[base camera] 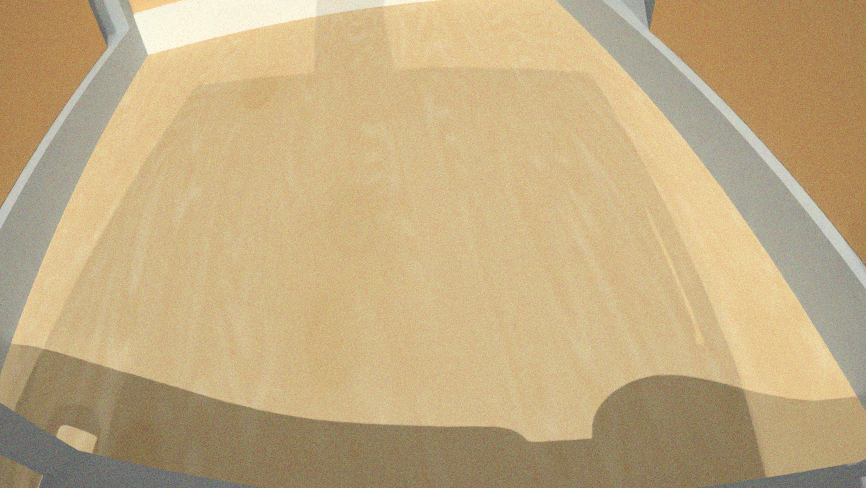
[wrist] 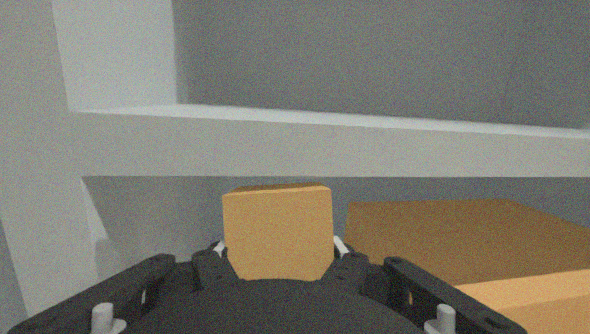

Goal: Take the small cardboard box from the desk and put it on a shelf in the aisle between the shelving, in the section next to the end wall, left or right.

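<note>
The small cardboard box is between the fingers of my gripper in the wrist view, at the lower middle. My gripper is shut on it. The box is held in front of the shelving, and its top lies just below the lower edge of a grey shelf board as seen in this view. A shelf space shows above that board, with a side panel at its left. The base camera view does not show the gripper or the small box.
A large cardboard box stands in the lower shelf space at the right. In the base camera view, grey shelving bottoms run along both sides of the wooden floor, with large cardboard boxes on them. A white strip crosses the far left.
</note>
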